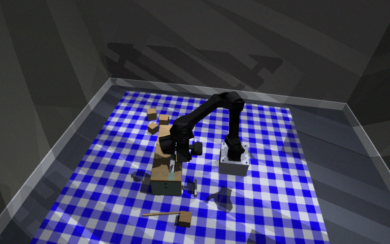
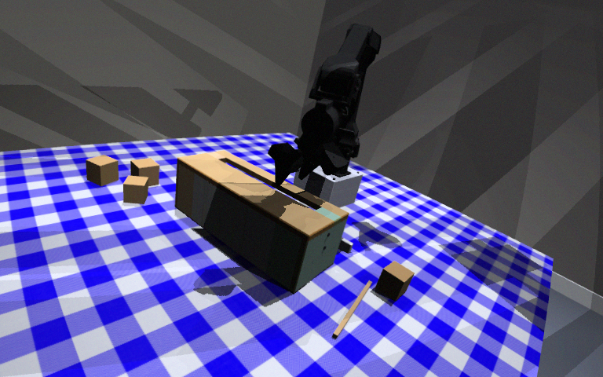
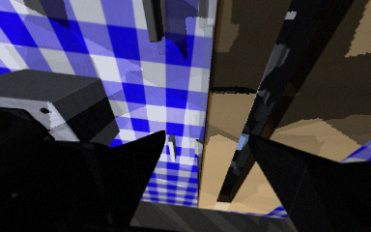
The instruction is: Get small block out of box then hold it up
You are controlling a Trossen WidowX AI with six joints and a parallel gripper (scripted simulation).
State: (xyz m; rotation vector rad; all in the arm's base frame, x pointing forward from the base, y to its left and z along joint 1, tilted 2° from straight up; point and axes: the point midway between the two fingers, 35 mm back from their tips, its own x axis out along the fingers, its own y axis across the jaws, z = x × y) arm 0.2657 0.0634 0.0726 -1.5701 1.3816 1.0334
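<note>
My gripper tip is now 50 mm short of the bluish-grey block, 40 mm above it and 30 mm to the left of it. Round my gripper tip: thin brown stick 270 mm to the left, 130 mm below, 60 mm ahead.
</note>
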